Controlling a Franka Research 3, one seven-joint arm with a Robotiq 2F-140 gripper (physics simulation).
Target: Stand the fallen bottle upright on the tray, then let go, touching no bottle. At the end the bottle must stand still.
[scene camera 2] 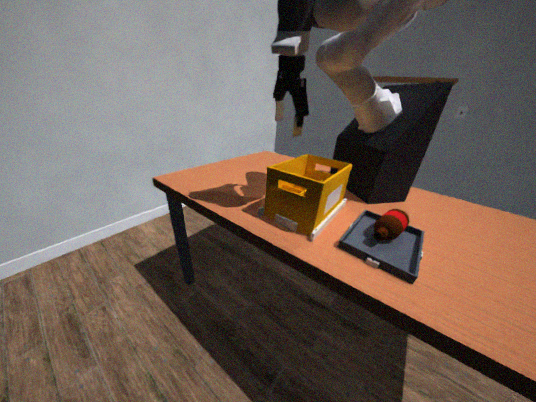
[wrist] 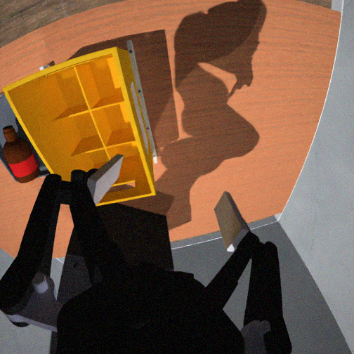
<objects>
my gripper: scene camera 2; wrist
same spot on my gripper: (scene camera 2: 299, 96) = (wrist: 29, 222)
</objects>
